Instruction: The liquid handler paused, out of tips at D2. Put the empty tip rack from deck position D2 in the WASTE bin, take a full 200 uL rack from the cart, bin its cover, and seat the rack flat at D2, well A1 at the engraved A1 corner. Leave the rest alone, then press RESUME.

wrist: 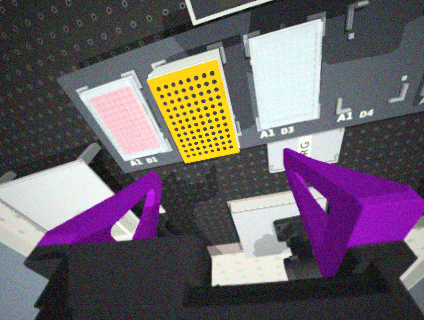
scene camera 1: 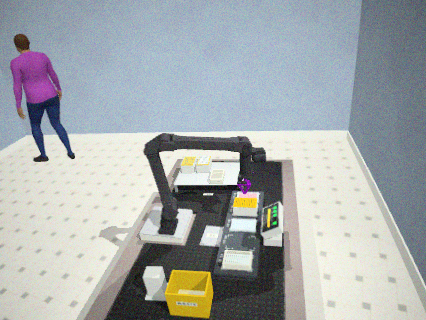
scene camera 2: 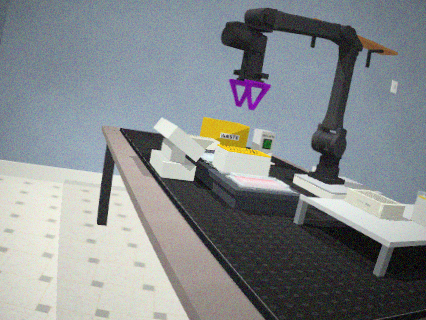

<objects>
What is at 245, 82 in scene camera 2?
My gripper.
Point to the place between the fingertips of my gripper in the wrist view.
At 217, 166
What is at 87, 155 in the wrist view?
A white cart.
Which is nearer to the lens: the pink plate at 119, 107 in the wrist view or the white plate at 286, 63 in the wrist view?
The white plate.
</objects>
